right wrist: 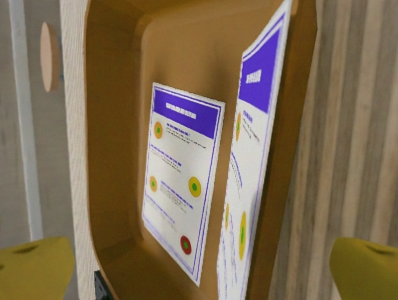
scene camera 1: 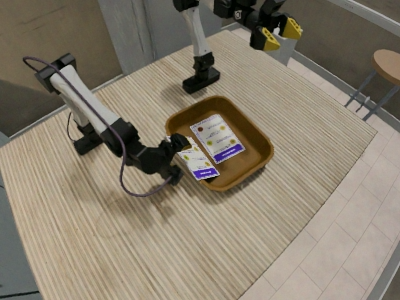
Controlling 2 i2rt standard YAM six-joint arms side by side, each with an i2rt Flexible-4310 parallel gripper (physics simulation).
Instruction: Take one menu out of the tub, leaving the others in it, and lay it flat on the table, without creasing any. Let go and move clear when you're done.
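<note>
A brown tub (scene camera 1: 262,142) (right wrist: 115,125) stands on the table. One white menu with a purple band (scene camera 1: 217,137) (right wrist: 182,175) lies on the tub's floor. A second menu (scene camera 1: 197,160) (right wrist: 255,125) leans up against the tub's wall at the picture's left in the scene view, its edge near the rim. Whether more menus lie beneath cannot be seen. My right gripper (scene camera 1: 180,159) (right wrist: 202,249) is open beside that wall, its fingers wide apart with the leaning menu and the wall in view between them. My left gripper (scene camera 1: 281,34) is open, high at the top right, away from the tub.
The striped wooden table (scene camera 1: 150,250) (right wrist: 350,125) surrounds the tub. The left arm's black base (scene camera 1: 201,81) stands just behind the tub. The right arm's base (scene camera 1: 88,143) is at the picture's left. A round stool (scene camera 1: 389,65) (right wrist: 48,57) stands beyond the table edge.
</note>
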